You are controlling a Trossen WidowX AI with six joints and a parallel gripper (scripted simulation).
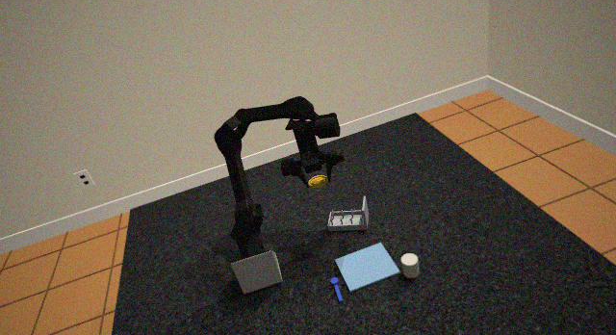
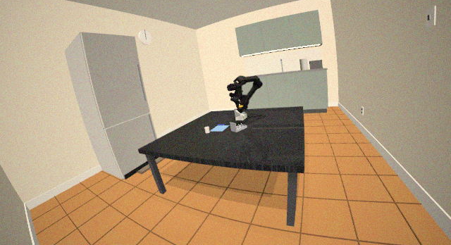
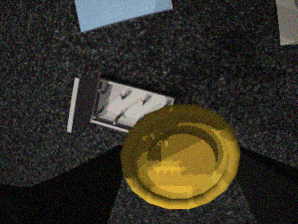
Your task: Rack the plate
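Now: the grey dish rack 16 cm below my gripper tip, 6 cm ahead of it and 1 cm to the right of it. From my gripper tip the other things lie so: mat (21 cm to the right, 18 cm below, 5 cm ahead); then yellow plate (1 cm above); then blue spoon (25 cm to the right, 18 cm below, 6 cm behind).
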